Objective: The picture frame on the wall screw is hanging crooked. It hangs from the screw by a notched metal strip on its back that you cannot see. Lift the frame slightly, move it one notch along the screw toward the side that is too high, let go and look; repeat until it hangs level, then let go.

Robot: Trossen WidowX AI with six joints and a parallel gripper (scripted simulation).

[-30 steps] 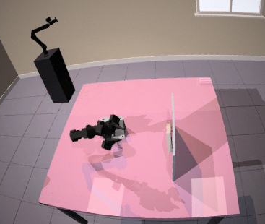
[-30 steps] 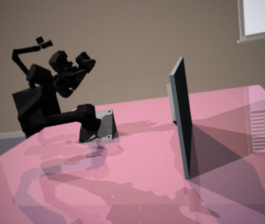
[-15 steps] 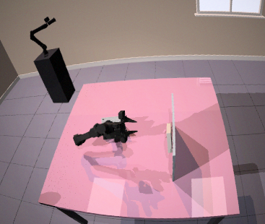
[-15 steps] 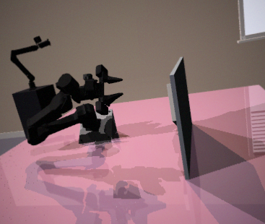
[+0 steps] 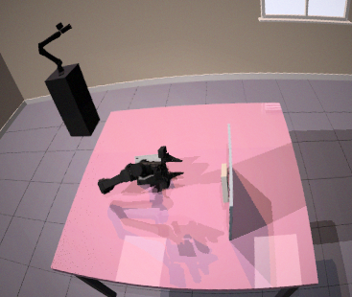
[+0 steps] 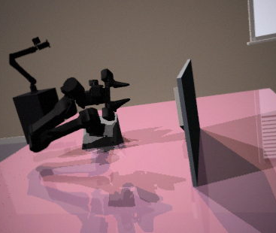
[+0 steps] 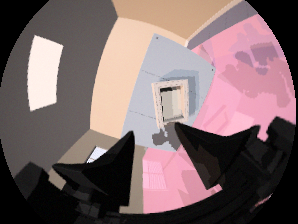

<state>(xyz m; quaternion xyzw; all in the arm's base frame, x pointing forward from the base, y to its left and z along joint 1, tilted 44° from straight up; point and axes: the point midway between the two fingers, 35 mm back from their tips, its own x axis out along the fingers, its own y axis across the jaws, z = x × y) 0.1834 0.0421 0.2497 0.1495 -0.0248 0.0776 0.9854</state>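
My gripper tip is now 190 mm short of the picture frame, 10 mm to the left of it and 90 mm above it. The rest, counted from my gripper tip: thin wall panel: 200 mm ahead, 10 mm to the right, 90 mm below.
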